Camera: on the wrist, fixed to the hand. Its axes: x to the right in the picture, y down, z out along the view.
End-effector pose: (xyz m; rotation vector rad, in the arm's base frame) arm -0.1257 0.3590 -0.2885 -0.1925 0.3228 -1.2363
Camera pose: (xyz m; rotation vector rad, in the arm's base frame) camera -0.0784 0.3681 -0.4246 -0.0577 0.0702 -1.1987
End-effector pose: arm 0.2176 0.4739 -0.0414 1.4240 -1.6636 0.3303
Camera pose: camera 0.1904 0.5626 0.0692 1.6090 -1.8093 0.4866
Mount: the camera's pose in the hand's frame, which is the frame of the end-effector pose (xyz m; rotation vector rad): 0.0238 0.0882 -0.1118 0.2369 -0.1259 0.0475
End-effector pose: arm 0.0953 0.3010 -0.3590 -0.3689 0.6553 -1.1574
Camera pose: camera 0.0923 0.3185 -0.5023 -0.2215 0.4096 -1.1424
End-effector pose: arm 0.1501 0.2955 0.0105 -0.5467 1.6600 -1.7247
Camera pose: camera 0.0706 0.3602 -0.0912 -0.4888 1.3487 -1.7833
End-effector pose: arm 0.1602 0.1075 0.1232 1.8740 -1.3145 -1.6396
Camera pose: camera 0.2223 0.0072 0.2064 1.8764 -1.6569 -1.6637
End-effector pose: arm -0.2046 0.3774 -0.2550 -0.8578 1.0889 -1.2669
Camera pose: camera -0.2857 0.3741 -0.3744 -0.7176 0.8357 -1.2560
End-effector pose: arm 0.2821 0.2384 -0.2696 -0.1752 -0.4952 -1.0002
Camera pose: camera 0.4022 0.2271 -0.3490 -0.0376 -0.7168 -0.8797
